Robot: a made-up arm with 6 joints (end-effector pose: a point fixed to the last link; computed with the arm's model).
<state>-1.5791 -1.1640 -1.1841 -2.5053 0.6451 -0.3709</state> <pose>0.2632 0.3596 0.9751 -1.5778 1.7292 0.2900</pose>
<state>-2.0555 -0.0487 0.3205 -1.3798 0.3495 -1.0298</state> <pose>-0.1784 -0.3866 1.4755 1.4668 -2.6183 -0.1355</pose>
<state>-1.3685 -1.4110 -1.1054 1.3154 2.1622 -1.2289</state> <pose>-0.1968 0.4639 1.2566 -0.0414 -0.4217 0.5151</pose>
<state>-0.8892 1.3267 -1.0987 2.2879 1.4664 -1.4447</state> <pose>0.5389 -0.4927 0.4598 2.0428 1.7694 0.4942</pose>
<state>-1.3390 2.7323 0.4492 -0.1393 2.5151 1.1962</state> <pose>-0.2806 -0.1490 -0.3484 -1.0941 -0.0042 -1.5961</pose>
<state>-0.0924 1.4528 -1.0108 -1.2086 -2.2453 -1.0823</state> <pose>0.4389 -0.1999 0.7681 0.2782 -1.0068 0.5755</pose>
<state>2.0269 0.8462 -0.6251 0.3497 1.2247 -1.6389</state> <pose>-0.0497 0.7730 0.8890 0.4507 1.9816 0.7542</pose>
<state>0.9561 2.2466 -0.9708 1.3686 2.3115 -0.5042</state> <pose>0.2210 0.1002 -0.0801 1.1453 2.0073 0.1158</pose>
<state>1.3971 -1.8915 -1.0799 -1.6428 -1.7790 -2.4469</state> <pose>-0.0501 -0.4143 0.5579 -0.5786 2.6676 -0.8371</pose>
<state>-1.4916 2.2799 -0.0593 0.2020 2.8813 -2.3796</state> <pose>-0.2344 -0.4684 -0.1698 2.4195 -1.5382 0.0958</pose>
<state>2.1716 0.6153 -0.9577 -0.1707 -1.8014 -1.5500</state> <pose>-0.0139 0.5238 1.0702 -1.3297 0.0046 -1.2544</pose>
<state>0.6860 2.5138 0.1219 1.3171 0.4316 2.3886</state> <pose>0.4372 0.1327 -0.4344 0.5494 0.8292 -2.9721</pose>
